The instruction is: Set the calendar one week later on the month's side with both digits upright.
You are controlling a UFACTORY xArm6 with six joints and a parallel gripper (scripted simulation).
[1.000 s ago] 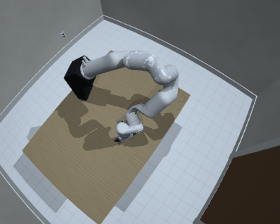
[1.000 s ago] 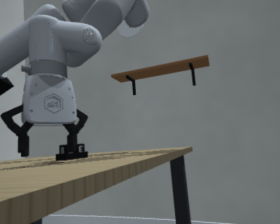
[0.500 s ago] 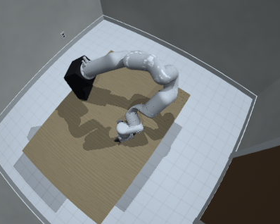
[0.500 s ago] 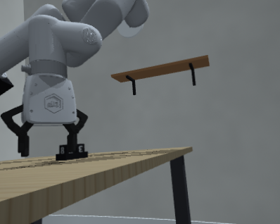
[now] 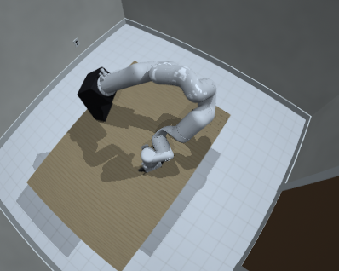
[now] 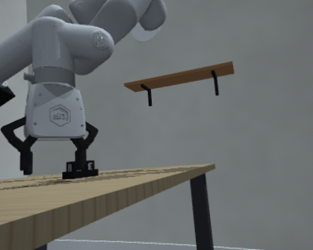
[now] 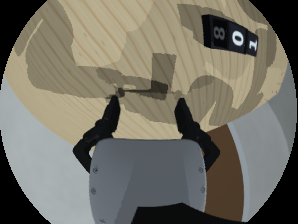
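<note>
My hand is 70 mm past the black cube and 150 mm to the right of it. Also, from my hand: black calendar tray (80 mm behind, 130 mm to the left, 20 mm below).
</note>
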